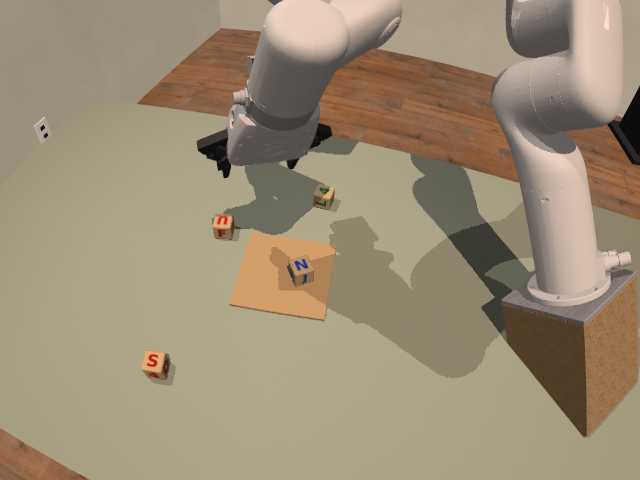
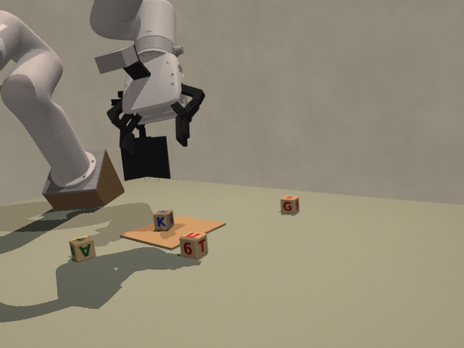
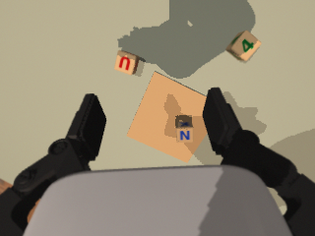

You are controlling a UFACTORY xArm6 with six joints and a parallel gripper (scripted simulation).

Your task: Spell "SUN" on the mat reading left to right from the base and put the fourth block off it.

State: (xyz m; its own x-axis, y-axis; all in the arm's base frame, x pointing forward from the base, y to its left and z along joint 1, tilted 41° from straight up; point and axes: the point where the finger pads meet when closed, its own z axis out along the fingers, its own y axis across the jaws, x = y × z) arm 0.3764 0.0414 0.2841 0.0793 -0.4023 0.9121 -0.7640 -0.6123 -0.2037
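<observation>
My gripper is now 110 mm short of the S block, 250 mm to the right of it and 150 mm above it. The rest, counted from my hand: U block 70 mm ahead, 10 mm to the right, 150 mm below; then tan mat 40 mm behind, 60 mm to the left, 170 mm below; then N block 70 mm behind, 70 mm to the left, 150 mm below.
</observation>
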